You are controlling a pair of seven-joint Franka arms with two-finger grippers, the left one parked.
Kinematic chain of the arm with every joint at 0, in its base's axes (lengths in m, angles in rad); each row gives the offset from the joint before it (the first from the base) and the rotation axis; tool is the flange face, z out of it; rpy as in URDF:
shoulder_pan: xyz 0 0 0.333 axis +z
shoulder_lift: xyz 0 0 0 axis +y
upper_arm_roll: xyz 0 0 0.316 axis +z
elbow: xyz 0.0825 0 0 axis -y
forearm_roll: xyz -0.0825 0 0.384 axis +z
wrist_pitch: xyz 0 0 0 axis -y
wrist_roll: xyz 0.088 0 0 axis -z
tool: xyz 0 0 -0.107 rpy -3.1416 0 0
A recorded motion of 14 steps. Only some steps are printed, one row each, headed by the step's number.
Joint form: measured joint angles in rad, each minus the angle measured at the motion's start. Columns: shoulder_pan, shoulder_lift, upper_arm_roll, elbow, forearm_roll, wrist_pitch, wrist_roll.
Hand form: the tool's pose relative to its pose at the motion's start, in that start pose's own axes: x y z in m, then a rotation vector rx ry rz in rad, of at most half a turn. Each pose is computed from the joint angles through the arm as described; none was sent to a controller.
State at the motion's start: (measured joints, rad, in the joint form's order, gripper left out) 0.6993 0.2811 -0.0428 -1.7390 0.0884 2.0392 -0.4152
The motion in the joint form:
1: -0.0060 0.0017 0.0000 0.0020 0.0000 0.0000 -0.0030
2: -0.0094 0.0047 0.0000 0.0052 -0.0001 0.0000 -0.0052
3: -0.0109 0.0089 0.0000 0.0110 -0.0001 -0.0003 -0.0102
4: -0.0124 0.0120 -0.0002 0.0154 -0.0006 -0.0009 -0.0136
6: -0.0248 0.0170 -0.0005 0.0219 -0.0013 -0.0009 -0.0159
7: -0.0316 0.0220 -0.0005 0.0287 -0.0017 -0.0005 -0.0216
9: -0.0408 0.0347 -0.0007 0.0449 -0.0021 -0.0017 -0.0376
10: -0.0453 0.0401 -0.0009 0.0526 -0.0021 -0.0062 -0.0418
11: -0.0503 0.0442 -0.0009 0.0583 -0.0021 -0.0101 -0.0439
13: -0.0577 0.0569 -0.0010 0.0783 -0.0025 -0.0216 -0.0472
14: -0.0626 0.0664 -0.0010 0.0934 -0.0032 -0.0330 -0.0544
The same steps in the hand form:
1: -0.0009 0.0038 -0.0001 -0.0004 0.0006 0.0029
2: -0.0009 0.0061 0.0002 -0.0009 0.0009 0.0040
3: 0.0001 0.0075 0.0001 -0.0016 0.0021 0.0003
4: 0.0007 0.0089 0.0000 -0.0025 0.0026 -0.0017
6: -0.0008 0.0171 -0.0003 -0.0045 0.0043 0.0081
7: -0.0008 0.0218 -0.0006 -0.0062 0.0064 0.0088
9: 0.0005 0.0289 -0.0003 -0.0084 0.0085 0.0015
10: 0.0007 0.0322 -0.0002 -0.0078 0.0067 0.0018
11: 0.0003 0.0355 0.0000 -0.0072 0.0048 0.0045
13: 0.0018 0.0413 -0.0004 -0.0062 0.0011 0.0077
14: 0.0027 0.0450 -0.0005 -0.0045 -0.0042 0.0046

